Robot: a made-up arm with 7 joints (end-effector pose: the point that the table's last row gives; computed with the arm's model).
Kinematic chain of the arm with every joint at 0, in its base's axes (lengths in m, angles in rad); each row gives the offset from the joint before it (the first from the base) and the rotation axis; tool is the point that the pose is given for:
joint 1: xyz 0 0.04 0 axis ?
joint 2: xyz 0 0.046 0 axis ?
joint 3: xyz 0 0 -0.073 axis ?
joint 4: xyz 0 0 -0.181 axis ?
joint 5: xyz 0 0 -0.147 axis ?
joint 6: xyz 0 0 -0.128 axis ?
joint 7: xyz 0 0 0 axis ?
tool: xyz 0 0 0
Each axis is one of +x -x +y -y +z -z.
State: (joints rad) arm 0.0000 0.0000 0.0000 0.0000 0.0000 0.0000 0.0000
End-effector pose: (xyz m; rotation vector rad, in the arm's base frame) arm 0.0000 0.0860 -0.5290 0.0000 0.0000 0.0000
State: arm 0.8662 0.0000 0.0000 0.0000 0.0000 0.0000 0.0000
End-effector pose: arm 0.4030 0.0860 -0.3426 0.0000 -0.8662 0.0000
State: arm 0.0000 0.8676 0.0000 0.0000 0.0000 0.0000 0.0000
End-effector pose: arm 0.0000 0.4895 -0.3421 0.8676 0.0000 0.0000
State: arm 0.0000 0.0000 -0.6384 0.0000 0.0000 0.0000 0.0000
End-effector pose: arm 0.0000 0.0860 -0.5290 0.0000 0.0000 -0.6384
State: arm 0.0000 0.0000 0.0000 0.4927 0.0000 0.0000 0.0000
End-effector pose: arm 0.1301 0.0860 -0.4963 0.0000 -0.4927 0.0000
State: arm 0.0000 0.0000 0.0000 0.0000 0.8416 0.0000 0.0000
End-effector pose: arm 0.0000 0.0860 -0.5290 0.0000 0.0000 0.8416
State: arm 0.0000 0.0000 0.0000 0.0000 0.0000 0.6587 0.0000
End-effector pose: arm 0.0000 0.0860 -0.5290 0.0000 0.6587 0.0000
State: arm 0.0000 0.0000 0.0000 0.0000 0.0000 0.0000 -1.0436
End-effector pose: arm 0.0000 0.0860 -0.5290 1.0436 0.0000 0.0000
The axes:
joint 1: -y
joint 2: +x
joint 3: +z
joint 4: -y
joint 5: +z
joint 6: +y
joint 7: -x

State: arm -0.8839 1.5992 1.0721 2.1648 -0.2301 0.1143 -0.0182
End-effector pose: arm 0.2260 0.1804 0.0444 1.3644 -1.6500 -1.6391
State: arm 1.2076 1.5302 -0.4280 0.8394 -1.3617 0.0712 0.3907
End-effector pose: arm 0.1621 0.5199 0.1376 1.8947 0.2355 -0.6828
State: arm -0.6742 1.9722 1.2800 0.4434 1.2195 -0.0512 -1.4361
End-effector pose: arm 0.2139 0.5043 0.2135 1.6496 -1.3747 2.0470
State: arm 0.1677 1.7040 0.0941 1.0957 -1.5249 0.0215 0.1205
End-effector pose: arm 0.2278 0.4594 0.1128 2.1783 0.5808 -1.5520
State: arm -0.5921 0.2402 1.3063 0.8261 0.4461 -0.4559 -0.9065
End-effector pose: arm -0.1689 0.3803 -0.3459 1.9592 -0.4507 1.5457
